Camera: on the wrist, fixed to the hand. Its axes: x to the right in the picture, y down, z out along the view.
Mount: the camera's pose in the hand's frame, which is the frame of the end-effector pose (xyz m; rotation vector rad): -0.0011 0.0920 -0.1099 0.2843 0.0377 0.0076
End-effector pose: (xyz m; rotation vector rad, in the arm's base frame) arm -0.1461 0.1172 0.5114 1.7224 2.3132 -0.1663
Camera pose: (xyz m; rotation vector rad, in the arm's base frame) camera -0.0726 0.1696 0.6228 1.8768 2.4048 -0.4866
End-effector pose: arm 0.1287 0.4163 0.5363 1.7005 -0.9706 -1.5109
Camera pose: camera 0.2283 0.3701 0.6285 1.9106 -1.2167 -1.3814
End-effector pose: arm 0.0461 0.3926 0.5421 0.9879 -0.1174 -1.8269
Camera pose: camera 0.1867 0.3865 0.5151 1.2161 -0.3653 -1.8155
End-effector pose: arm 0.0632 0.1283 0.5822 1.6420 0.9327 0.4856
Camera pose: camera 0.0116 0.1903 0.7007 1.8976 1.0613 0.4036
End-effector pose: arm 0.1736 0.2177 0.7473 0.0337 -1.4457 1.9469
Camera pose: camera 0.1655 0.2984 0.6291 0.1198 -1.1369 2.1335
